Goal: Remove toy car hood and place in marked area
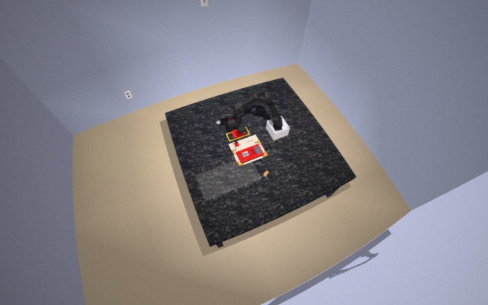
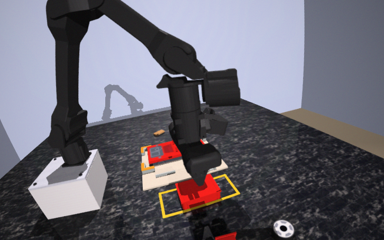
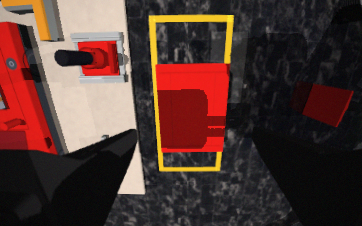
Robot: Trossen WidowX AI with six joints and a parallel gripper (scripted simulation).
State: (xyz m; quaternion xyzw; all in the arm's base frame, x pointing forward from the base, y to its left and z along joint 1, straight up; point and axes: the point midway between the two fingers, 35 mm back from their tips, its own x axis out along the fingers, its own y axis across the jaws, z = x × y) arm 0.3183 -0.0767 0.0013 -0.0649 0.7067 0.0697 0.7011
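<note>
The red hood is 5 cm below my gripper tip. From my gripper tip the other things lie so: white wheel 14 cm ahead, 15 cm to the right, 6 cm below; small tan block 13 cm behind, 42 cm to the left, 6 cm below.
</note>
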